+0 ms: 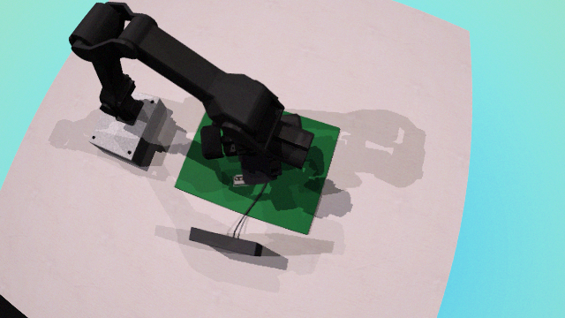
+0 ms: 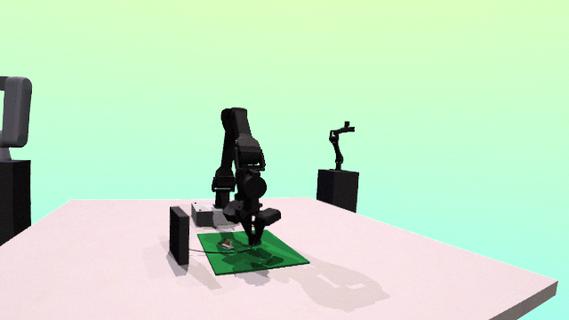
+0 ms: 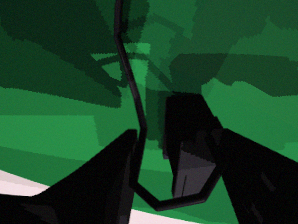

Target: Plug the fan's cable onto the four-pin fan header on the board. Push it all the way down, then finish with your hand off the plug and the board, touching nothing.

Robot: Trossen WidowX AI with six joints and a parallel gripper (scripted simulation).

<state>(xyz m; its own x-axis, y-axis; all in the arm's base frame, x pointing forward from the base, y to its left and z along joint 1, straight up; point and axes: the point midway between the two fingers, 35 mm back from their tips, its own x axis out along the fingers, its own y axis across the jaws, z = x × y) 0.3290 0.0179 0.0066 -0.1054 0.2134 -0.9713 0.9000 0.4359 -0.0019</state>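
Right now the green board is 4 cm below my gripper tip, 2 cm to the right of it and 1 cm ahead of it. From my gripper tip the other things lie so: black fan 21 cm to the right, 3 cm ahead, 3 cm above; then four-pin fan header 8 cm to the right, 2 cm below; then black plug 1 cm to the left, 1 cm behind.
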